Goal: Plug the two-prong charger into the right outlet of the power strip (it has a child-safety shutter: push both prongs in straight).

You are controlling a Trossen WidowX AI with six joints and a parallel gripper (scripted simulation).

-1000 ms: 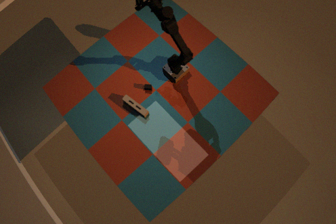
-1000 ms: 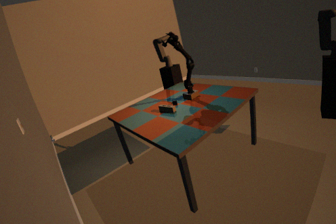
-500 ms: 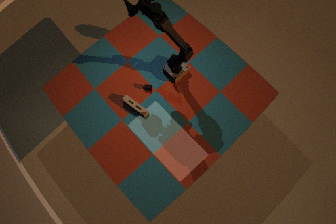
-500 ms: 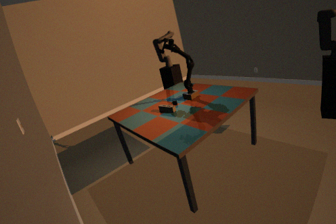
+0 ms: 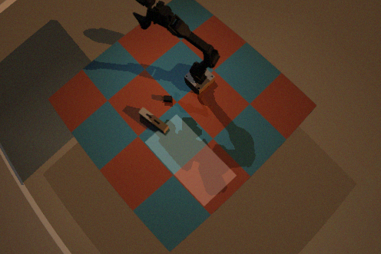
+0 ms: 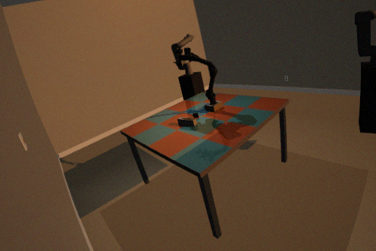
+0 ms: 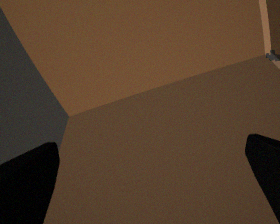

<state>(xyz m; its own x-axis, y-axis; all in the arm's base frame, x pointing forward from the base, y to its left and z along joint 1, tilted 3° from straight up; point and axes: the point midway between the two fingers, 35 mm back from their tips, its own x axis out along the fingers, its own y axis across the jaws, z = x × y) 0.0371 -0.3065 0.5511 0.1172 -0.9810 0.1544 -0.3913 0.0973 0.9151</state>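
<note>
Now: the two-prong charger 590 mm below my gripper tip, 240 mm to the left of it and 150 mm ahead of it.
</note>
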